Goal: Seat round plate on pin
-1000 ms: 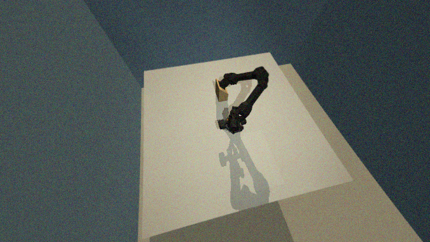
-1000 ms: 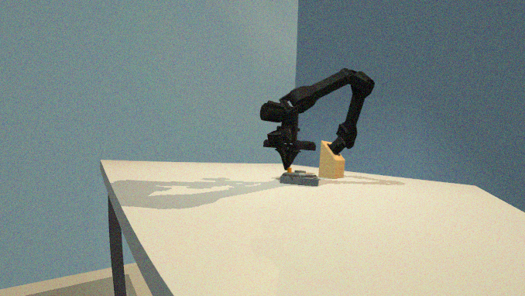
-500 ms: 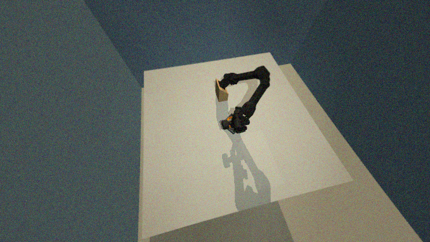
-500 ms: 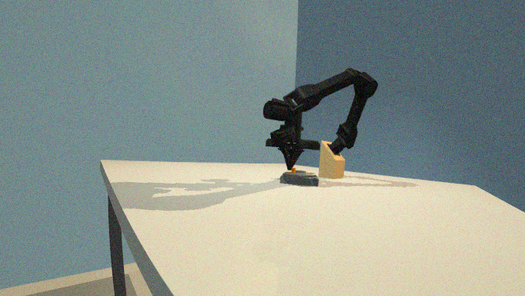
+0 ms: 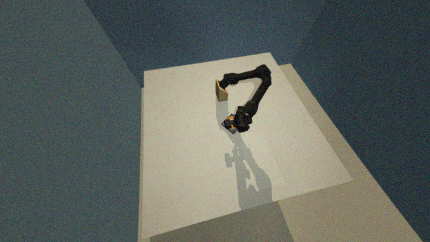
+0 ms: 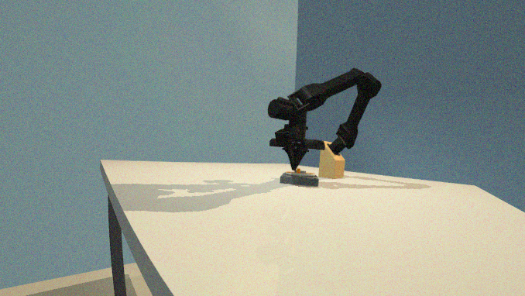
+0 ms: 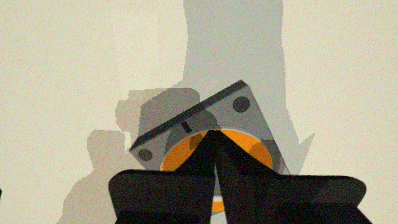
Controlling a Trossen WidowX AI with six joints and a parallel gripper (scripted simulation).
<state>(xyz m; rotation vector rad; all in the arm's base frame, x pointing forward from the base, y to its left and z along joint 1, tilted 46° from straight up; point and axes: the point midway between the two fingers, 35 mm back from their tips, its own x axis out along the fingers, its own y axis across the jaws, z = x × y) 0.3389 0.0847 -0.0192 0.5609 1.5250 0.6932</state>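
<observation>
The round plate is 3 cm behind my gripper tip and 1 cm below it. From my gripper tip the other things lie so: grey square base: 5 cm behind, 2 cm below, 1 cm to the right.
</observation>
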